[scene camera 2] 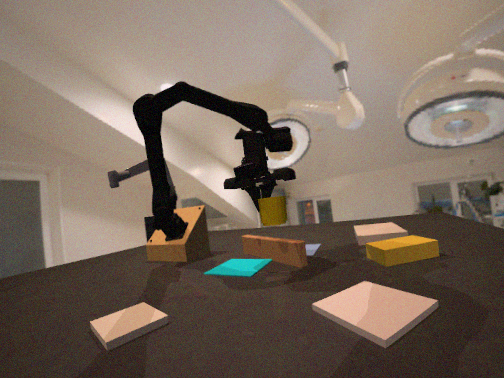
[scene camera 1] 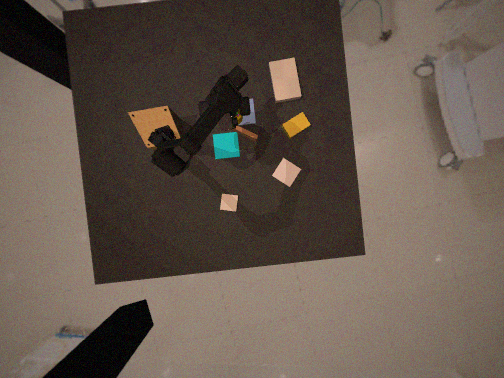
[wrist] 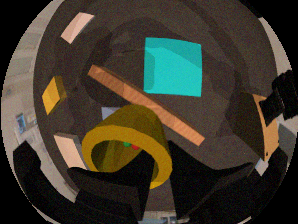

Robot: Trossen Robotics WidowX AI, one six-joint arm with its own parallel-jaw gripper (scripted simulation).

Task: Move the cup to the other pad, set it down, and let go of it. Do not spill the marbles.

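Observation:
There is a yellow cup [scene camera 2: 273,211] that the wrist view has as well [wrist: 103,148]. A cyan pad [scene camera 2: 235,267] is visible to me too, and I find it again in the wrist view [wrist: 171,67]. I also see a brown wooden bar [scene camera 2: 293,252]. As for my gripper [scene camera 2: 262,212], it can be seen in the wrist view too [wrist: 160,144].

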